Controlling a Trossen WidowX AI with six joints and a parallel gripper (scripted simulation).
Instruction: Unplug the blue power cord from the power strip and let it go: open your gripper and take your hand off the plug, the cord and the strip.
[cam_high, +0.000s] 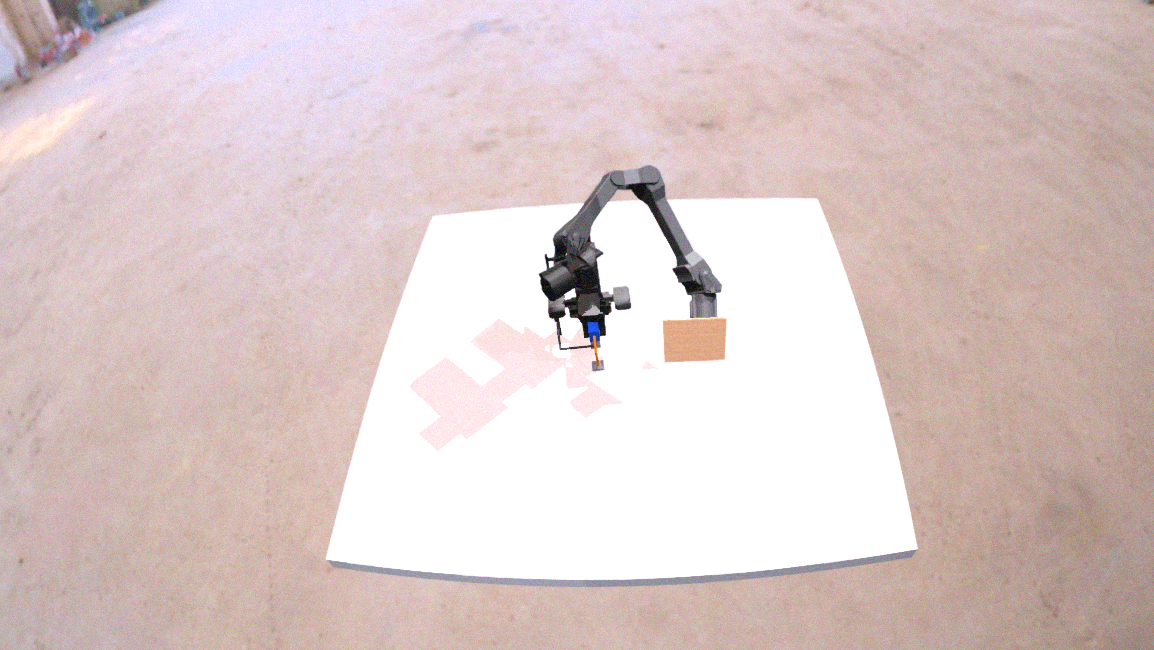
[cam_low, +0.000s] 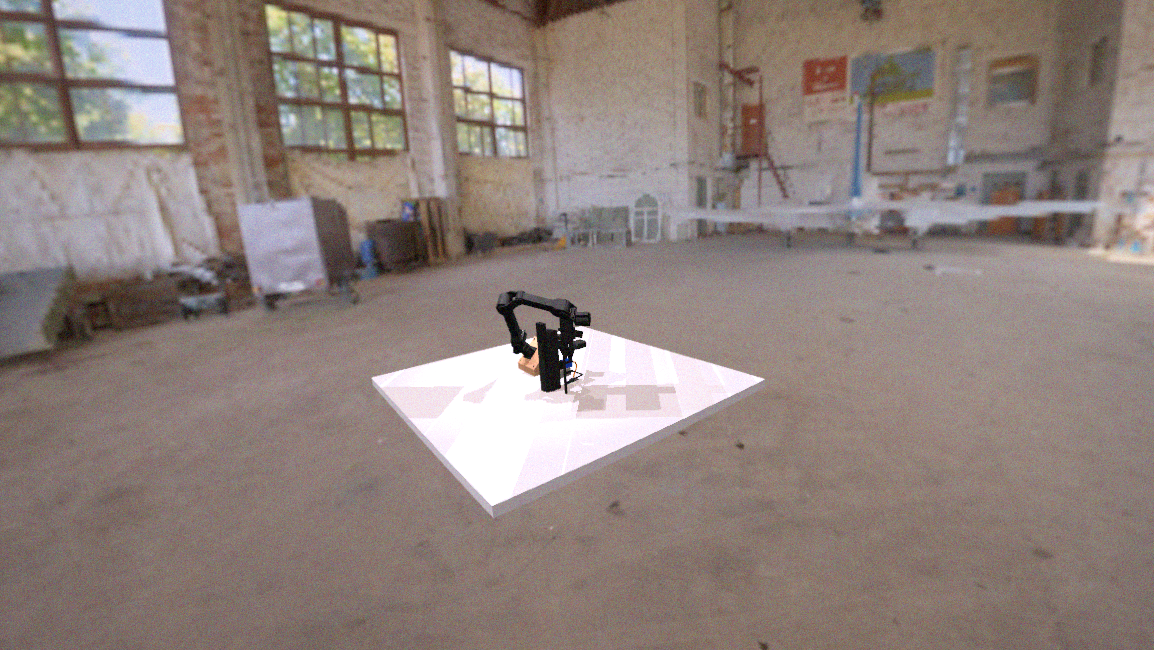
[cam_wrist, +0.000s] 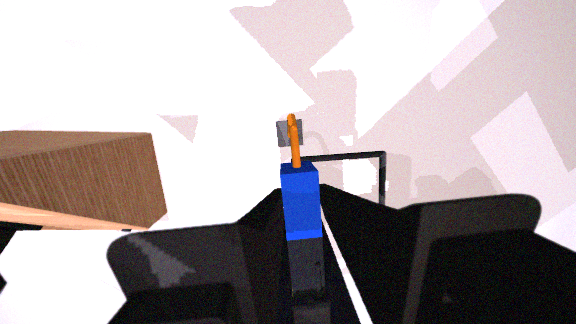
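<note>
My gripper tip is 30 mm to the right of the grey square and 100 mm above it. Round my gripper tip: blue plug 10 mm ahead, 30 mm to the right.
</note>
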